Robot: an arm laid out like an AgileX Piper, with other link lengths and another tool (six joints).
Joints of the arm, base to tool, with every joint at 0 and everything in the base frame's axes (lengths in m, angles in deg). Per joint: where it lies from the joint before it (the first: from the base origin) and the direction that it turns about. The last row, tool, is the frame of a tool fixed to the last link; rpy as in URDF.
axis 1: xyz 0 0 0.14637 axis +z
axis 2: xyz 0 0 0 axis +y
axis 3: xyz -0.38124 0 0.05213 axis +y
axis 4: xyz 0.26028 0 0.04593 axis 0.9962 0 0.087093
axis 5: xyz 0 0 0 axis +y
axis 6: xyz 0.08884 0 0.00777 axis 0.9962 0 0.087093
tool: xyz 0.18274 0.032 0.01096 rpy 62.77 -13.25 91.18
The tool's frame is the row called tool.
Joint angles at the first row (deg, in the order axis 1, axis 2, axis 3, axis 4, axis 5, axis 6):
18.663, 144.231, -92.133, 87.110, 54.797, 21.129
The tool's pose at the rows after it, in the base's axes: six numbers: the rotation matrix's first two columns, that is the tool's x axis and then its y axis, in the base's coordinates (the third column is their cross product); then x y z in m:
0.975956 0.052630 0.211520 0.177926 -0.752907 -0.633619 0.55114 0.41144 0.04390
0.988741 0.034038 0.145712 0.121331 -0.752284 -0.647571 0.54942 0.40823 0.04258
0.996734 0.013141 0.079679 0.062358 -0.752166 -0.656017 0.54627 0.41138 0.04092
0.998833 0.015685 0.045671 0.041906 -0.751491 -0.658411 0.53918 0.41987 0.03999
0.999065 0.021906 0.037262 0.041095 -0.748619 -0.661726 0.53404 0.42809 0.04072
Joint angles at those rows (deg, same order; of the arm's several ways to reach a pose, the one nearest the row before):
17.574, 144.231, -92.135, 84.843, 56.913, 22.424
17.232, 144.230, -92.133, 84.076, 57.839, 26.592
17.632, 144.231, -92.134, 83.891, 58.098, 30.814
18.567, 144.231, -92.134, 83.769, 58.239, 32.978
19.426, 144.231, -92.134, 84.141, 58.217, 33.437

